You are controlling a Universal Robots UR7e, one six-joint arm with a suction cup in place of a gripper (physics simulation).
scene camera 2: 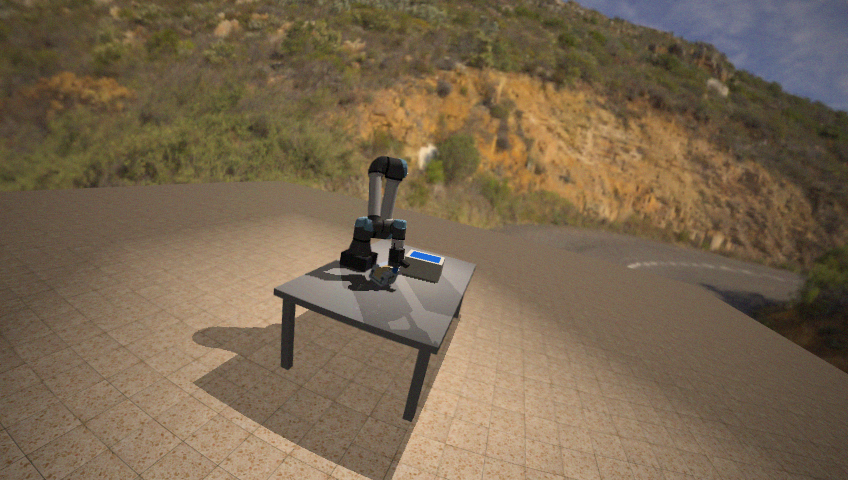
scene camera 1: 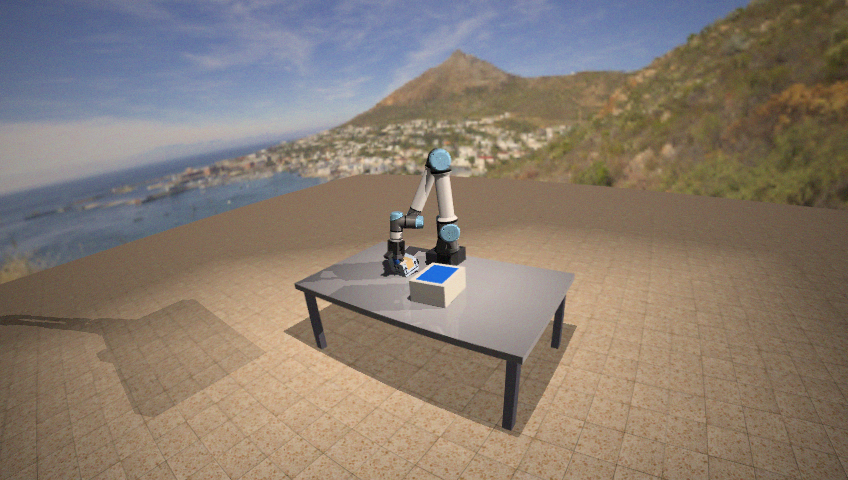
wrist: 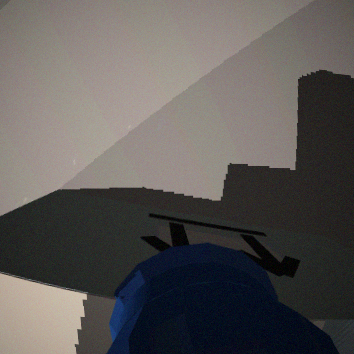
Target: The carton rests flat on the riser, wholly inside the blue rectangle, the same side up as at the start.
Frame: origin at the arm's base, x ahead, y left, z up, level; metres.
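Where they show: end effector, tool point: [scene camera 2: 394,273] [scene camera 1: 395,264] [wrist: 209,274]; arm's base, origin of the base link: [scene camera 2: 359,251] [scene camera 1: 447,249].
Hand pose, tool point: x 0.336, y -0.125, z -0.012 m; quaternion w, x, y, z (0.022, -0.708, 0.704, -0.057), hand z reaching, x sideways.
Each offset is from my tool point to the top centre of the thing. "pt": to the spot under its first point. Level surfaces: height alone.
The carton @(dx -0.065, dy -0.005, dz +0.033 m) [scene camera 1: 408,264] [scene camera 2: 384,275] is a small box with orange and blue print. It sits low over the grey table @(dz -0.075 m) [scene camera 1: 504,310] [scene camera 2: 409,316], left of the riser, and looks a little tilted. In the wrist view its shaded top face @(pt dx -0.007, dy +0.027, dz -0.021 m) [wrist: 105,239] shows black arrow marks. My blue suction cup [wrist: 211,298] [scene camera 1: 397,259] [scene camera 2: 392,266] presses on that top face and covers part of the arrows. The cream riser @(dx +0.039, dy +0.367, dz +0.045 m) [scene camera 1: 435,293] [scene camera 2: 422,273] stands right beside the carton. The blue rectangle @(dx +0.039, dy +0.367, dz +0.045 m) [scene camera 1: 437,273] [scene camera 2: 426,257] on its top is bare.
The arm's black base [scene camera 1: 446,255] [scene camera 2: 357,260] stands on the table just behind the riser and the carton. The table's edges are well away from the carton. Tiled floor lies all around the table.
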